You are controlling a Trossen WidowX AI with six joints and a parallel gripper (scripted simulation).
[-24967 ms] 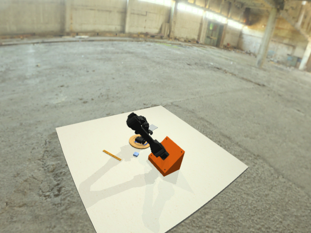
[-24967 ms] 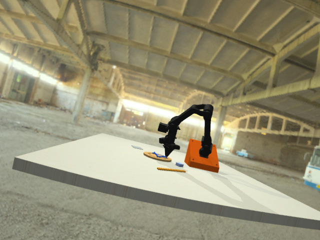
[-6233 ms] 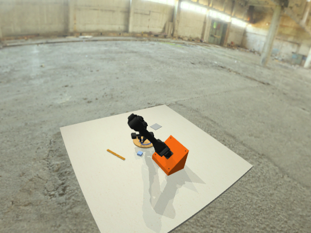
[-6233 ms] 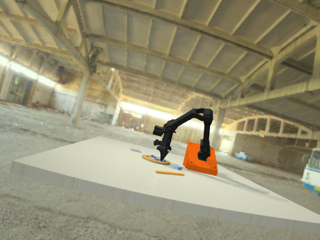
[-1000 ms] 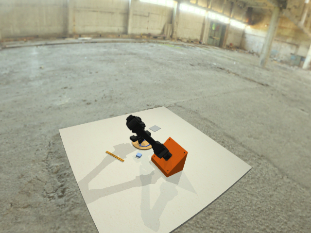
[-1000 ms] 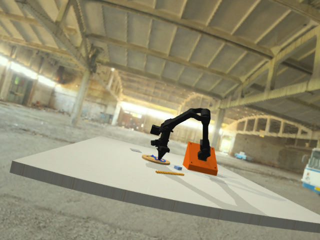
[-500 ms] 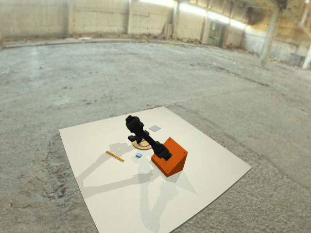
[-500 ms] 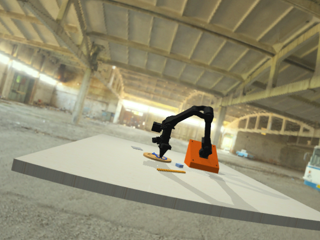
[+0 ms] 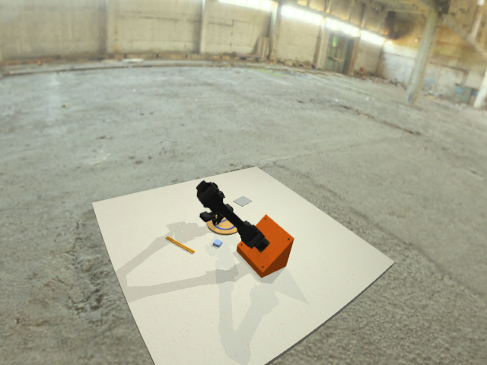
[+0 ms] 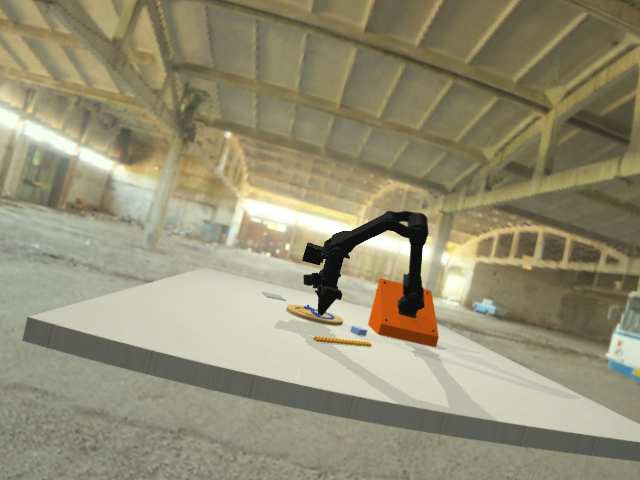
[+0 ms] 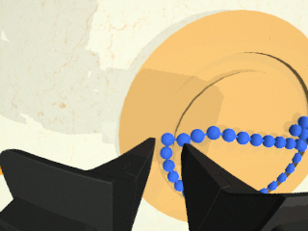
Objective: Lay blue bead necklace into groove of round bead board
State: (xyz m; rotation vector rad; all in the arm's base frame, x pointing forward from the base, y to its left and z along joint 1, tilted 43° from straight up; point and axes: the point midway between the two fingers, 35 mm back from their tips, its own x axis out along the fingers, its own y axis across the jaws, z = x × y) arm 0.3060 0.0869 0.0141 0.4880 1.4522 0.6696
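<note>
Now: the round tan bead board 60 mm to the right of my gripper tip, 10 mm below it and 10 mm ahead of it. Also, from my gripper tip: flat grey tile 290 mm to the right, 170 mm ahead, 20 mm below; small light-blue block 130 mm behind, 60 mm to the left, 10 mm below.
</note>
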